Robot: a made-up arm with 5 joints.
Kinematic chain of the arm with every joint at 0, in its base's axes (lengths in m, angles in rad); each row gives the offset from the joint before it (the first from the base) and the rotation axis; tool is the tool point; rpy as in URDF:
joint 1: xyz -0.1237 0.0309 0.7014 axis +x
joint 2: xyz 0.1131 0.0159 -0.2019 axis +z
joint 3: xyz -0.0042 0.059 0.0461 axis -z
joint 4: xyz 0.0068 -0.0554 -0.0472 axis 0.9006 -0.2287 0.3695
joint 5: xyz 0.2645 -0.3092 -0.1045 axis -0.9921 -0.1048 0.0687
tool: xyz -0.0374 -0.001 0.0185 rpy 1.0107 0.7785 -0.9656
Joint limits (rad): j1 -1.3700..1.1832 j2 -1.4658..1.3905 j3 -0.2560..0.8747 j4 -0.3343..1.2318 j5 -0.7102..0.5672
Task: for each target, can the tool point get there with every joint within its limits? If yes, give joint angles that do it. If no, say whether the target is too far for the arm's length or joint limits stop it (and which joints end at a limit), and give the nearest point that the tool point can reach.
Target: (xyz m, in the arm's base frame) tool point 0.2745 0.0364 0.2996
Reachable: yes | joints 0.4409 0.5957 0.4508 0.4116 0.4452
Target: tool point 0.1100 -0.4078 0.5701
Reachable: yes | joints -0.4155 -0.0831 0.2153 0.0313 -0.5742
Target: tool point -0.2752 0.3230 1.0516
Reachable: no: joint limits stop it (at a limit: joint 1, joint 2, joint 3, joint 4, joint 5) | nearest point -0.3824 0.2870 0.7910 | short by 0.284 m
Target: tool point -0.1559 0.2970 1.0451
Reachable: no: joint limits stop it (at a limit: joint 1, joint 2, joint 3, joint 4, joint 5) | nearest point -0.0588 0.5261 0.9040 | short by 0.286 m
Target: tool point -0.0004 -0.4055 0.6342
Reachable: yes | joints -0.4215 -0.3752 0.1266 -0.2033 0.0599
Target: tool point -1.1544 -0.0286 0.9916
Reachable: no: too far | nearest point -0.4025 -0.1864 0.7501 | short by 0.805 m
